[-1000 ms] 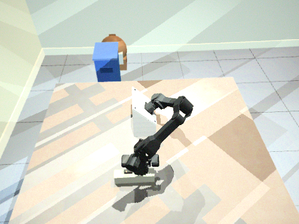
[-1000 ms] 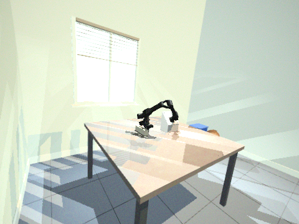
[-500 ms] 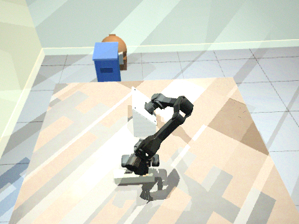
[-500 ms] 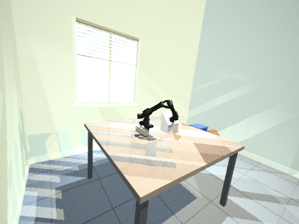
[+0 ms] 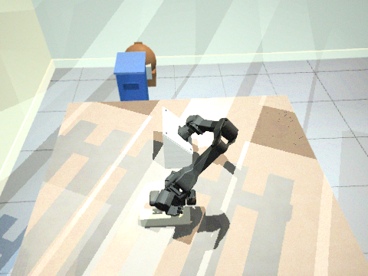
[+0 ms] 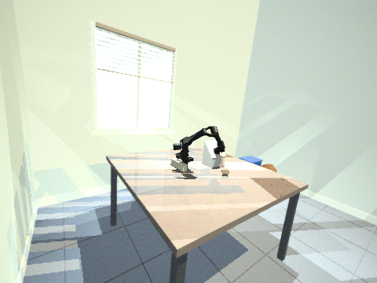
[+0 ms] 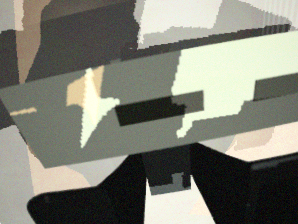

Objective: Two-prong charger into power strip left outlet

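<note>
My gripper tip is now 20 mm short of the dark charger and 10 mm below it.
</note>
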